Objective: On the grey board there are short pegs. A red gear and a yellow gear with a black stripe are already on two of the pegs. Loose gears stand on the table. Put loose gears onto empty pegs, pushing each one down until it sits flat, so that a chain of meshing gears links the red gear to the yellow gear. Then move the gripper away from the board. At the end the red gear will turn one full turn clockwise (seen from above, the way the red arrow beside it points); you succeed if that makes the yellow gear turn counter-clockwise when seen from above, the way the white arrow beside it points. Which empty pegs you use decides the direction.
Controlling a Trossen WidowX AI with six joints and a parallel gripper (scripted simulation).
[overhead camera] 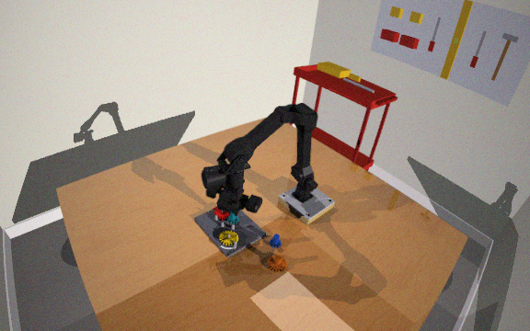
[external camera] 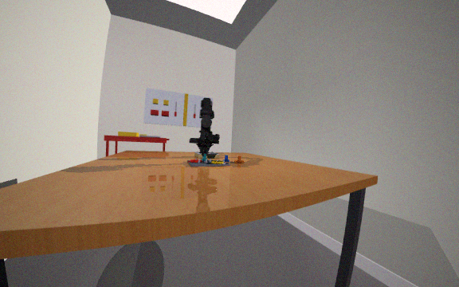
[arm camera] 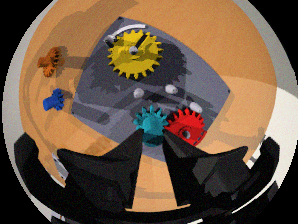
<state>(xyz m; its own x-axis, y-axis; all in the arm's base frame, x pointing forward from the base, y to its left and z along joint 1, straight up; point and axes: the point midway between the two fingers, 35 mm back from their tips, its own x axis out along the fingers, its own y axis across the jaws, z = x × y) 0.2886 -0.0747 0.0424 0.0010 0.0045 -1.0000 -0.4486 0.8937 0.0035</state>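
Right now my gripper tip is 10 mm above the teal gear. Also, from my gripper tip: orange gear: 230 mm to the left, 30 mm below; then yellow gear: 60 mm to the left, 60 mm ahead, 20 mm below; then red gear: 50 mm to the right, 30 mm below, 10 mm ahead.
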